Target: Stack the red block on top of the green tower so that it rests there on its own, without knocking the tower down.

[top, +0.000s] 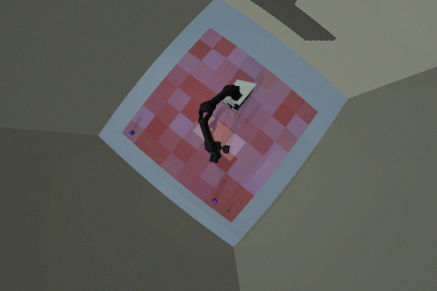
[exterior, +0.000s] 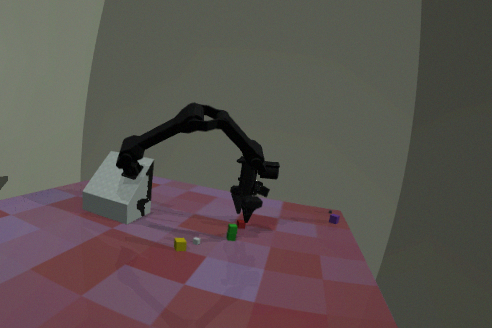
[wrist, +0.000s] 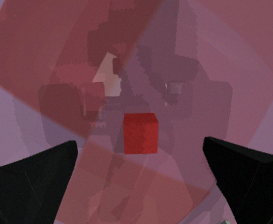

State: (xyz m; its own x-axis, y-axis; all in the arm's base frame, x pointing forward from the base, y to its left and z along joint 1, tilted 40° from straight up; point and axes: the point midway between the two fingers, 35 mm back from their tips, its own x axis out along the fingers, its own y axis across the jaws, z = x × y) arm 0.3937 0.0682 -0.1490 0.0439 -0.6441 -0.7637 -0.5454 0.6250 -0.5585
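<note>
Right now my gripper tip is 20 mm above the red block. The rest, counted from my gripper tip: purple cube 370 mm ahead, 290 mm to the left, 20 mm below; then yellow cube 290 mm to the right, 100 mm behind, 20 mm below; then small white cube 230 mm to the right, 80 mm behind, 30 mm below.
</note>
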